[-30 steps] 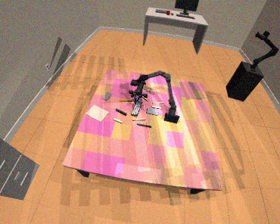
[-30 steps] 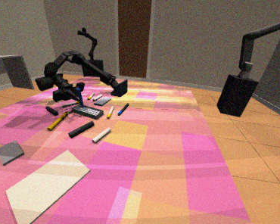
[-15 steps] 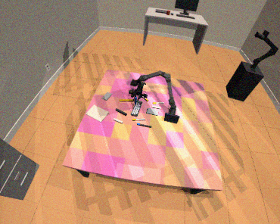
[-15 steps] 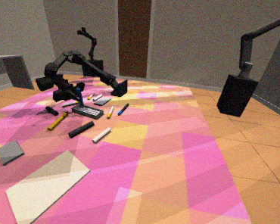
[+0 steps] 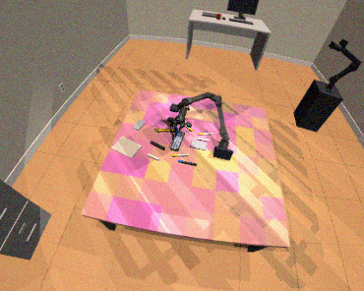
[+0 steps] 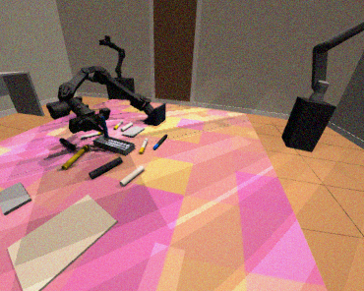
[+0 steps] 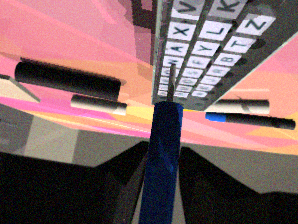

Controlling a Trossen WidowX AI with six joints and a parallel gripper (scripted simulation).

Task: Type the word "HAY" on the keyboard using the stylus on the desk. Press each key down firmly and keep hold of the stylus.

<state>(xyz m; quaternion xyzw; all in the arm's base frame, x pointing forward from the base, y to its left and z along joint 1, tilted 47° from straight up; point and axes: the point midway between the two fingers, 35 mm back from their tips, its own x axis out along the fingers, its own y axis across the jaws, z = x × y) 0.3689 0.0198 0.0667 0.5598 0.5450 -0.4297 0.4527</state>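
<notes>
The yellow marker is 120 mm ahead of my gripper tip, 60 mm to the right of it and 70 mm below it. Round my gripper tip: grey block: 340 mm ahead, 60 mm to the right, 80 mm below; then blue-tipped pen: 120 mm behind, 190 mm to the left, 80 mm below; then blue stylus: 10 mm below.
</notes>
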